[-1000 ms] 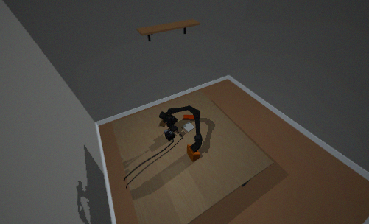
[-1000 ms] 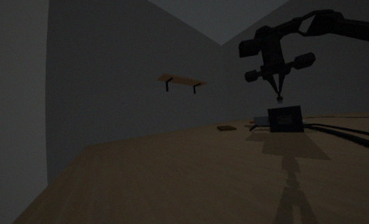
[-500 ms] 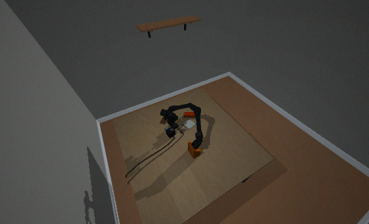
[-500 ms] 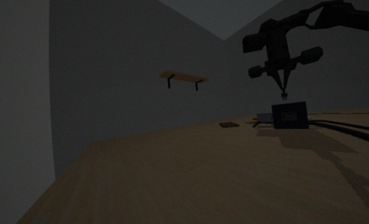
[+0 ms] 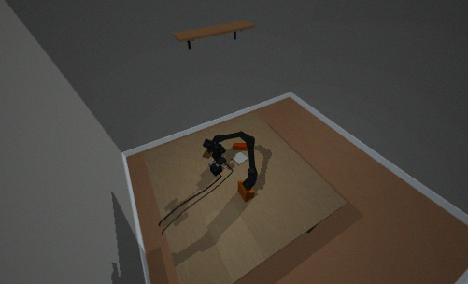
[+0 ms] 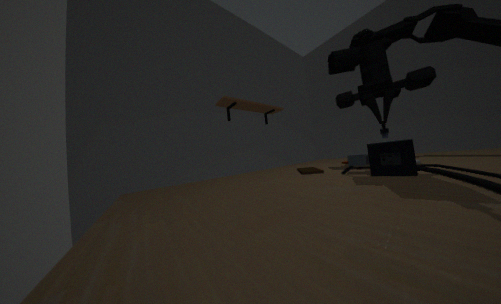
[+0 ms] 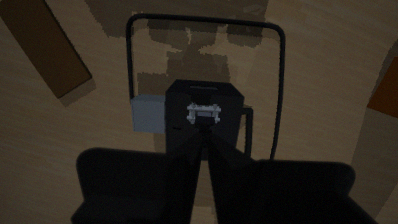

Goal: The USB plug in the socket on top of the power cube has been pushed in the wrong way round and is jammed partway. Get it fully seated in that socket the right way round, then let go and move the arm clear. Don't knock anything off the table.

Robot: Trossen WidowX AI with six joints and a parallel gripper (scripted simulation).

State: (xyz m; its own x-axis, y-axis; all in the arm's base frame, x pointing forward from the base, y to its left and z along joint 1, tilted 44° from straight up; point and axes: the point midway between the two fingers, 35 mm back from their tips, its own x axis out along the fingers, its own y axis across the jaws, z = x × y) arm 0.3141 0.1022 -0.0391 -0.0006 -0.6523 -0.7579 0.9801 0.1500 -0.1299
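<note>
The metal USB plug lies 20 mm below my gripper tip. Also, from my gripper tip: flat brown plate: 230 mm ahead, 10 mm to the right, 120 mm below.
</note>
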